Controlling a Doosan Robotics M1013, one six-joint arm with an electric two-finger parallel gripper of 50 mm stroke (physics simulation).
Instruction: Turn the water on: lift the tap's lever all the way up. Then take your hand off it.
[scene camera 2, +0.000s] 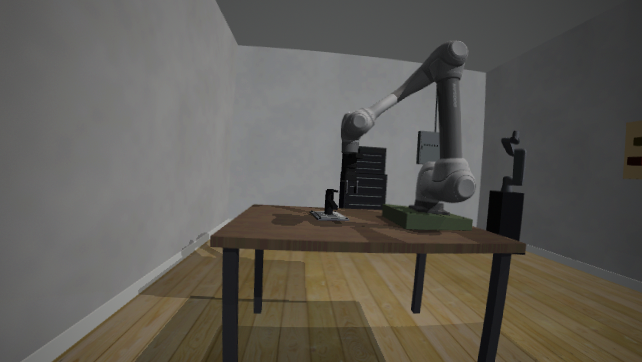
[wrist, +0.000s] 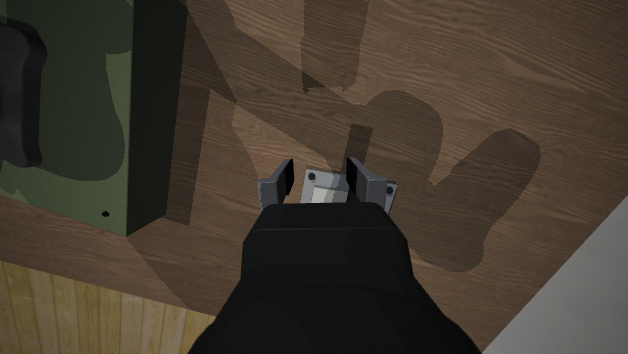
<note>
In view: the gripper (wrist: 320, 169) and a grey base plate (wrist: 318, 178).
</note>
